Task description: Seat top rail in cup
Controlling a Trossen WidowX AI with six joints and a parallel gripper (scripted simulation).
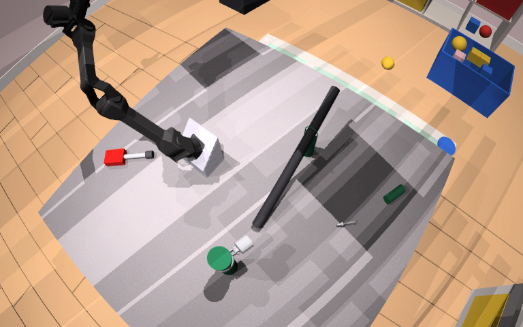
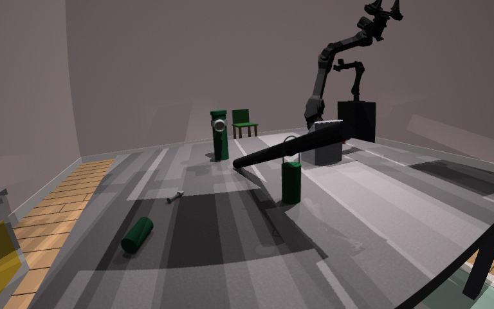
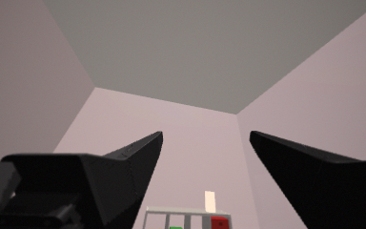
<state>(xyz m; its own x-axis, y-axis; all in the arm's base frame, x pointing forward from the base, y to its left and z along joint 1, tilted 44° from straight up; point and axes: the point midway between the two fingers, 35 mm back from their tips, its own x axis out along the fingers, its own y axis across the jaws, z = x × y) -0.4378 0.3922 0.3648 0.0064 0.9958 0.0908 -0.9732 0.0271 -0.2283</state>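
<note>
The grey rail-end cup is 750 mm ahead of my gripper tip, 190 mm to the right of it and 560 mm below it. From my gripper tip the other things lie so: small silver bolt (940 mm ahead, 130 mm to the left, 700 mm below); green cylinder (1010 mm ahead, 330 mm to the left, 690 mm below); small green post (650 mm ahead, 250 mm to the left, 600 mm below).
</note>
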